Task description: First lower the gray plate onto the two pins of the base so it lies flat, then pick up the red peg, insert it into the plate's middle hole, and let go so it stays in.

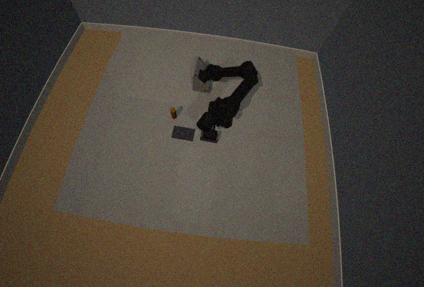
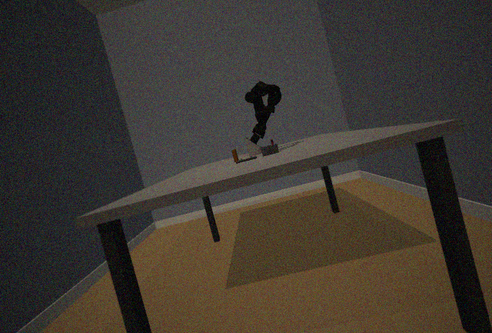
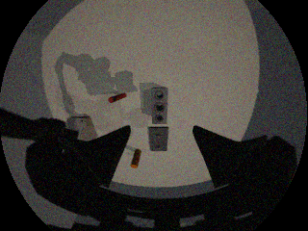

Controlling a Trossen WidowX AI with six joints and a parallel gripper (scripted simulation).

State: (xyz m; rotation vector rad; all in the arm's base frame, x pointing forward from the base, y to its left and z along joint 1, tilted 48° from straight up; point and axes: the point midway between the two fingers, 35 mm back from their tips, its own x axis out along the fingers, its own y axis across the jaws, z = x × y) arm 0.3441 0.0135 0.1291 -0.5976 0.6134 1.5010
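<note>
Right now my gripper tip is 11 cm above the gray plate. Round my gripper tip: red peg (11 cm behind, 3 cm to the left, 10 cm below); then orange cylinder (9 cm behind, 22 cm to the right, 10 cm below); then dark base (15 cm to the right, 14 cm below).
</note>
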